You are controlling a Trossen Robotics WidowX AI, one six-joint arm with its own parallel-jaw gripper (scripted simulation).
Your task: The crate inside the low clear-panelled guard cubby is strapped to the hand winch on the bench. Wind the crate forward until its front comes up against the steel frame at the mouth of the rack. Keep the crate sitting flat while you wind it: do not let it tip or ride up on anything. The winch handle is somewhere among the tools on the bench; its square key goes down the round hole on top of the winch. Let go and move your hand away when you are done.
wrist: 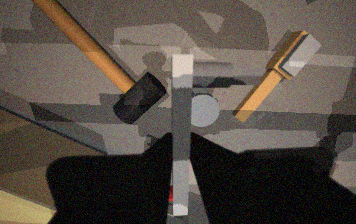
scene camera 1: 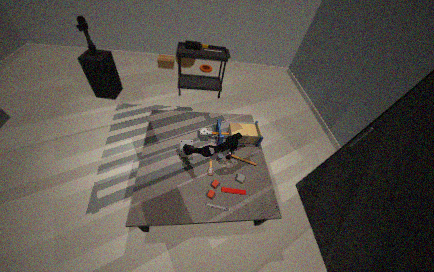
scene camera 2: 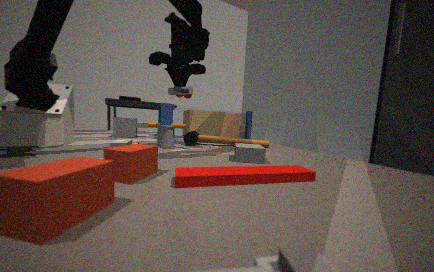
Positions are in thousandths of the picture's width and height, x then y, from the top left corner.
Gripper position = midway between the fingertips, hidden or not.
In view: my gripper (scene camera 2: 416, 336), a flat red bar (scene camera 2: 432, 653) and a winch handle (wrist: 521, 333).
My gripper shows as well in the wrist view (wrist: 504, 614). The wrist view misses the flat red bar: it is out of frame.
